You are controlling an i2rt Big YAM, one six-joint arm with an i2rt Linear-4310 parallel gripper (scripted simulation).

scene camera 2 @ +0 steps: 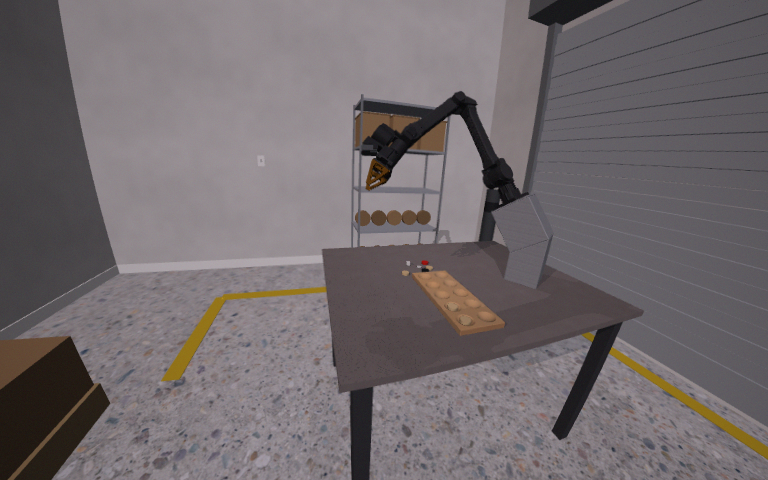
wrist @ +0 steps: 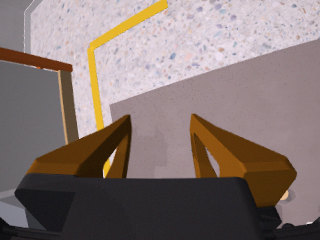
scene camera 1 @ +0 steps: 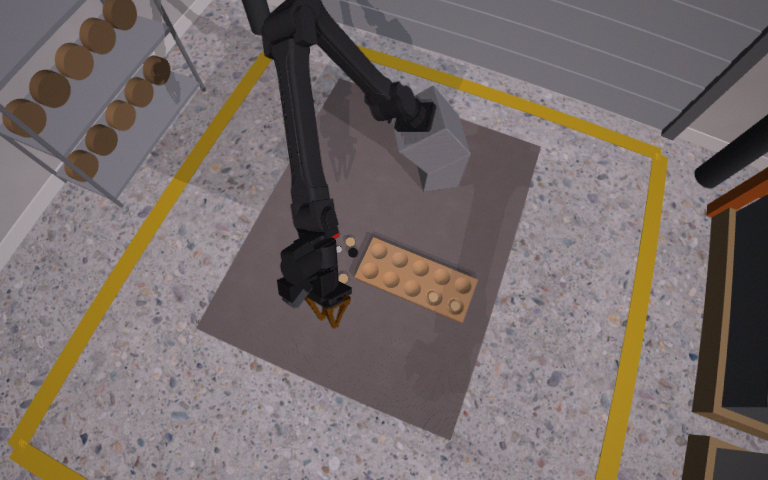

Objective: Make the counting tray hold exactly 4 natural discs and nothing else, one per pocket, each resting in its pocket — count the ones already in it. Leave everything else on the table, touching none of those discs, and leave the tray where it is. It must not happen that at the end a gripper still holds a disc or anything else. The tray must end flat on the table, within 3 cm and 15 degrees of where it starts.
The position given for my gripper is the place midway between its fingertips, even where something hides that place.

Observation:
In view: my gripper (scene camera 1: 329, 323) and a wooden counting tray (scene camera 1: 399, 272).
The wooden counting tray shows as well in scene camera 2 (scene camera 2: 434, 284). My gripper is seen too in scene camera 2 (scene camera 2: 367, 186) and in the wrist view (wrist: 160, 121).

